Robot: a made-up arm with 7 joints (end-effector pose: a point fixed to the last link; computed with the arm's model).
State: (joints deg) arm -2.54 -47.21 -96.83 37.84 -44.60 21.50 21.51
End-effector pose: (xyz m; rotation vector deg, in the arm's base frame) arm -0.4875 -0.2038 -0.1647 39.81 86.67 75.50
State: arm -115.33 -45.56 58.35 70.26 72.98 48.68 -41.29
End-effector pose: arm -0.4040 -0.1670 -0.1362 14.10 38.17 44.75
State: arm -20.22 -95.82 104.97 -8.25 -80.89 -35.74 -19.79
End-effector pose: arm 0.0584 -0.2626 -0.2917 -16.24 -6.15 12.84
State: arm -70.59 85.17 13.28 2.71 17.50 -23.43 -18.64
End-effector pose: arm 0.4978 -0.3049 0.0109 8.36 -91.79 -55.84
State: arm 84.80 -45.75 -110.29 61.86 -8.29 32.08 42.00
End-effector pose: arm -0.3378 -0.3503 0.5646 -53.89 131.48 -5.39
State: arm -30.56 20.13 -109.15 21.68 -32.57 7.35 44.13
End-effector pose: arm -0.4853 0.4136 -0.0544 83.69 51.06 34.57
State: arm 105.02 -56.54 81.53 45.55 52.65 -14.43 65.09
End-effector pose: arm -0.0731 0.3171 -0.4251 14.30 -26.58 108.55
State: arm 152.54 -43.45 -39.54 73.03 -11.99 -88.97 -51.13
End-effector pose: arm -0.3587 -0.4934 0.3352 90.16 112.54 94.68
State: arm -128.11 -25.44 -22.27 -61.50 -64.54 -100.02 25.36
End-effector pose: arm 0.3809 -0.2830 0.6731 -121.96 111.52 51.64
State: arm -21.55 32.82 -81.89 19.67 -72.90 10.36 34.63
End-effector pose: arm -0.3697 0.4183 0.1018 114.73 23.79 50.17
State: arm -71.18 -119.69 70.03 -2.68 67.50 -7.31 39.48
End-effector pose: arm -0.5560 -0.3043 0.2954 -99.64 44.91 -60.95
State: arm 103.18 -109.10 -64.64 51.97 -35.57 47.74 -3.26
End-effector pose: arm -0.1663 -0.2570 0.5845 -14.68 163.71 -3.16
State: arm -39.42 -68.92 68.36 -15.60 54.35 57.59 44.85
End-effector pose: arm -0.5879 -0.3179 0.2385 -94.26 16.05 -77.49
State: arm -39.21 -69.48 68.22 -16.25 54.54 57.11 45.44
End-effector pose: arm -0.5881 -0.3170 0.2393 -94.59 15.35 -78.25
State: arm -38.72 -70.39 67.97 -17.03 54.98 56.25 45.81
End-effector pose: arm -0.5875 -0.3160 0.2461 -95.74 14.16 -79.00
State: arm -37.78 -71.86 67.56 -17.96 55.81 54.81 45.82
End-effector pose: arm -0.5860 -0.3140 0.2619 -98.14 12.21 -79.74
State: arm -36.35 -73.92 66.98 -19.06 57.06 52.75 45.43
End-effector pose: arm -0.5838 -0.3091 0.2870 -101.88 9.42 -80.55
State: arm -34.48 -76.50 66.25 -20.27 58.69 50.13 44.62
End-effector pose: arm -0.5814 -0.2986 0.3195 -106.80 5.90 -81.44
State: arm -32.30 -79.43 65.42 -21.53 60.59 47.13 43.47
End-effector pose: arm -0.5795 -0.2808 0.3554 -112.50 1.88 -82.47
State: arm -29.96 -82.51 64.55 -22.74 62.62 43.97 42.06
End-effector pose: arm -0.5785 -0.2556 0.3903 -118.51 -2.33 -83.61
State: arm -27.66 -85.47 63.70 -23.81 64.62 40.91 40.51
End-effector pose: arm -0.5784 -0.2251 0.4202 -124.35 -6.33 -84.79
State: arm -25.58 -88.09 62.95 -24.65 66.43 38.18 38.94
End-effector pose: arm -0.5789 -0.1936 0.4434 -129.58 -9.78 -85.84
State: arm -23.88 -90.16 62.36 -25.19 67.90 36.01 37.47
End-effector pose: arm -0.5790 -0.1656 0.4601 -133.86 -12.39 -86.54
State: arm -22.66 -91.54 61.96 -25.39 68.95 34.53 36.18
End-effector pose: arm -0.5781 -0.1442 0.4721 -137.07 -13.98 -86.70
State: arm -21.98 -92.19 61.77 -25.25 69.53 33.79 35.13
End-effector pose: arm -0.5757 -0.1318 0.4812 -139.12 -14.53 -86.21
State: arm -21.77 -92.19 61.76 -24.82 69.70 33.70 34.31
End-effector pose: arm -0.5721 -0.1277 0.4886 -140.16 -14.19 -85.16
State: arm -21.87 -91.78 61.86 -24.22 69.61 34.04 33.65
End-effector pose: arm -0.5677 -0.1293 0.4948 -140.51 -13.33 -83.76
